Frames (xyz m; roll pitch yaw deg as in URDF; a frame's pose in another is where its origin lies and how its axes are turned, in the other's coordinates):
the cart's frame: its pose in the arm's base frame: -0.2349 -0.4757 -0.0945 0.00 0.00 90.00
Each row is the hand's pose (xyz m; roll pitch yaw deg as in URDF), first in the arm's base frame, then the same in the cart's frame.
Working: the arm's base frame: its pose in the cart's frame: 0.4757 -0.2349 0.0945 0.00 0.00 -90.00

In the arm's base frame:
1: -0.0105 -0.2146 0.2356 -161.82 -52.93 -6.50
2: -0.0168 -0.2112 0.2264 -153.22 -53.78 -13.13
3: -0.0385 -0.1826 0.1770 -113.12 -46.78 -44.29
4: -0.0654 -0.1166 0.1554 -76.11 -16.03 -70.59
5: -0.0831 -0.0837 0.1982 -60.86 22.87 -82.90
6: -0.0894 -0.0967 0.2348 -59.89 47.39 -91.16
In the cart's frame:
1: 0.2611 -0.2244 0.3301 -161.82 -52.93 -96.50
2: 0.2645 -0.2181 0.3209 -153.22 -53.78 -103.13
3: 0.2931 -0.1964 0.2715 -113.12 -46.78 -134.29
4: 0.3591 -0.1695 0.2499 -76.11 -16.03 -160.59
5: 0.3920 -0.1518 0.2927 -60.86 22.87 -172.90
6: 0.3790 -0.1455 0.3293 -59.89 47.39 178.84

